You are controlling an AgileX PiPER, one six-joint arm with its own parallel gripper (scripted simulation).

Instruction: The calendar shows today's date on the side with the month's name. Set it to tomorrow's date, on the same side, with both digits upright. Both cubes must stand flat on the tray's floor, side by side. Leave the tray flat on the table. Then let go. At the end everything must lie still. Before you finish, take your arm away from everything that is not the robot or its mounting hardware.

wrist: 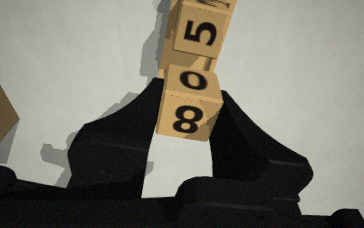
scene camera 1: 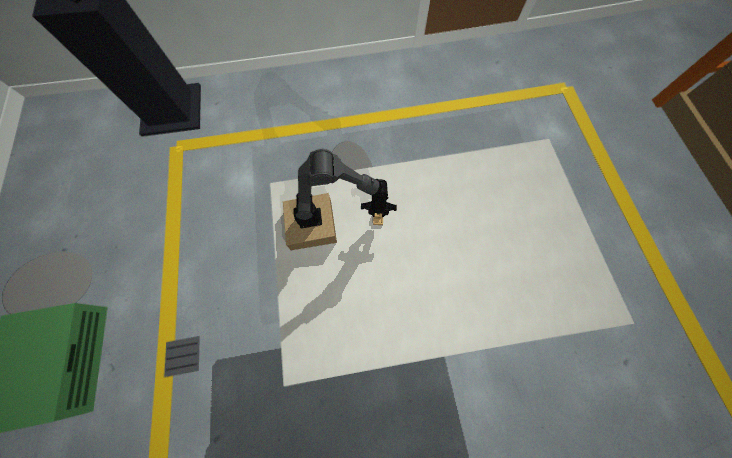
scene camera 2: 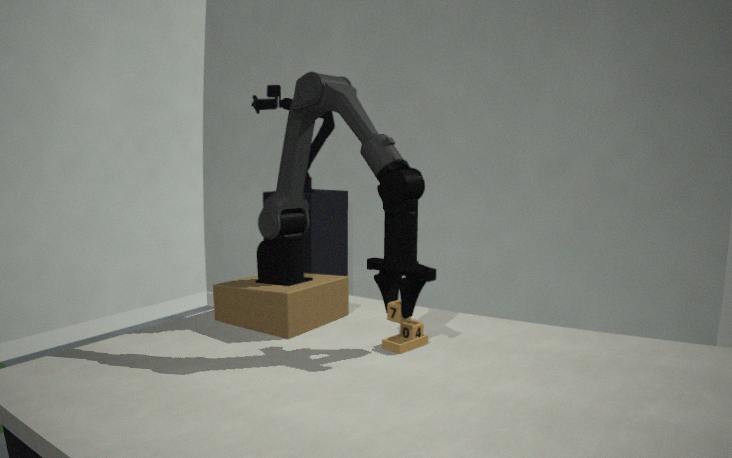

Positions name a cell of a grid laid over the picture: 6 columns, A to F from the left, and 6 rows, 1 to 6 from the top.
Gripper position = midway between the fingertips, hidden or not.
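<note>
From scene camera 2 I can see my gripper (scene camera 2: D5). The wrist view gives me my gripper (wrist: D3) again, and there I also find a wooden digit cube (wrist: D3).
</note>
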